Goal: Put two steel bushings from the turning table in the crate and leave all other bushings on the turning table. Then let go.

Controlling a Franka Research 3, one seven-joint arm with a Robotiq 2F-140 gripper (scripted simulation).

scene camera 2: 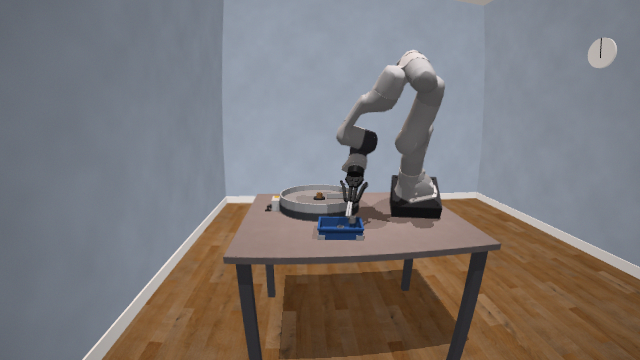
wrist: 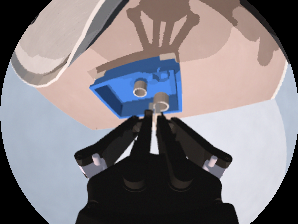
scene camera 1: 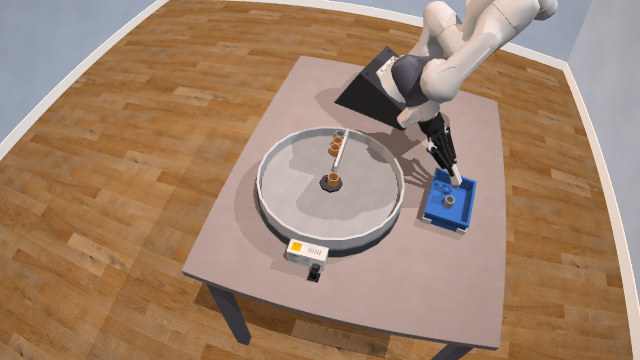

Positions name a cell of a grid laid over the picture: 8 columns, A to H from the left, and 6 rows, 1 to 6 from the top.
Labels:
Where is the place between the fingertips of the gripper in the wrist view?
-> E3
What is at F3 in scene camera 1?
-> The gripper.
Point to a blue crate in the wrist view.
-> D3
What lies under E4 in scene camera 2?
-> The gripper.

